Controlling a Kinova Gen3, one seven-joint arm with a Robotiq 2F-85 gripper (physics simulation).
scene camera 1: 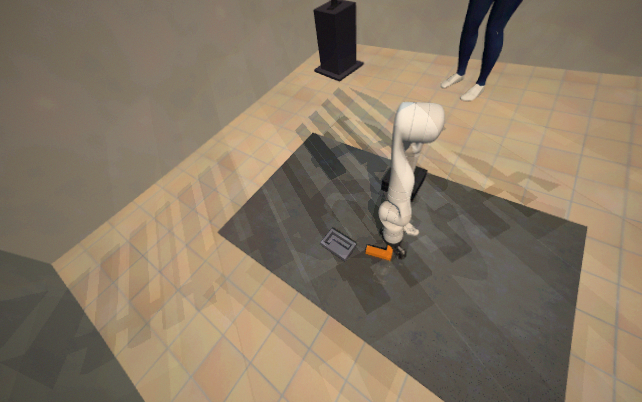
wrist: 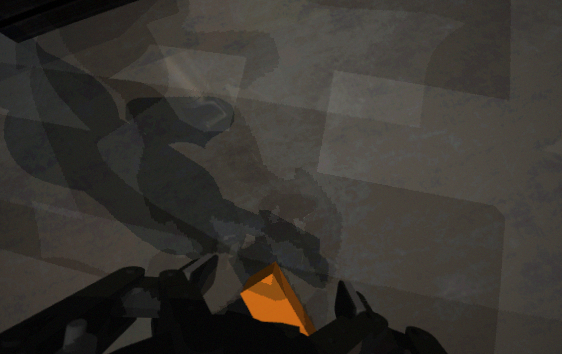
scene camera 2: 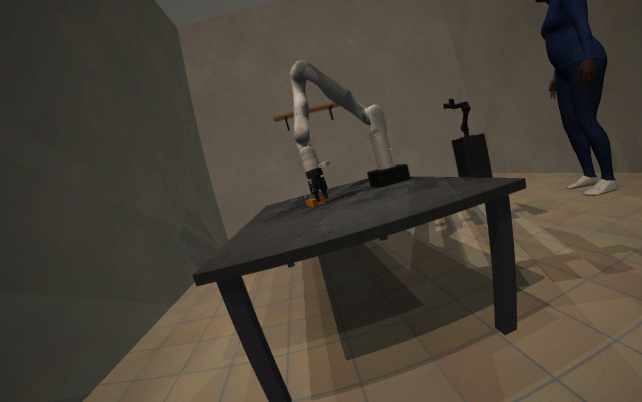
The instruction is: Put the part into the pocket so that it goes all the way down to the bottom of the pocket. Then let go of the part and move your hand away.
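Seen in the pictures: gripper, fingertip midpoint: [scene camera 1: 391, 248] [wrist: 275, 281] [scene camera 2: 323, 200]; arm's base, link origin: [scene camera 2: 386, 168].
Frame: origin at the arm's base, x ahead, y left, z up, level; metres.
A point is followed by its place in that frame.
Note:
An orange L-shaped part [scene camera 1: 378, 252] @[x 0.402, y 0.159, z -0.049 m] [scene camera 2: 313, 202] @[x 0.385, y 0.212, z -0.059 m] [wrist: 274, 301] @[x 0.350, y 0.189, z -0.049 m] lies on the dark table, to the right of the grey pocket block in scene camera 1. The grey block [scene camera 1: 330, 249] @[x 0.536, y -0.006, z -0.046 m] [scene camera 2: 298, 200] @[x 0.480, y 0.067, z -0.047 m] has a raised rim and an L-shaped pocket, with no part in it; it does not show in the wrist view. My gripper [scene camera 1: 396, 250] @[x 0.343, y 0.189, z -0.064 m] [scene camera 2: 322, 198] @[x 0.343, y 0.189, z -0.064 m] [wrist: 275, 281] @[x 0.343, y 0.189, z -0.064 m] is open and low over the part's right end. In the wrist view one end of the part shows between the spread fingers, with a gap on each side. The gripper body hides the rest of the part there.
The dark table [scene camera 1: 480, 310] @[x 0.321, y 0.562, z -0.079 m] [scene camera 2: 350, 227] @[x 0.229, y 0.740, z -0.079 m] carries the arm's black base [scene camera 1: 421, 181] @[x -0.034, y 0.087, z -0.029 m] [scene camera 2: 388, 175] @[x 0.015, y 0.099, z -0.032 m] behind the gripper. A black pedestal [scene camera 1: 336, 40] [scene camera 2: 472, 155] and a standing person [scene camera 1: 492, 37] [scene camera 2: 575, 65] are beyond the table.

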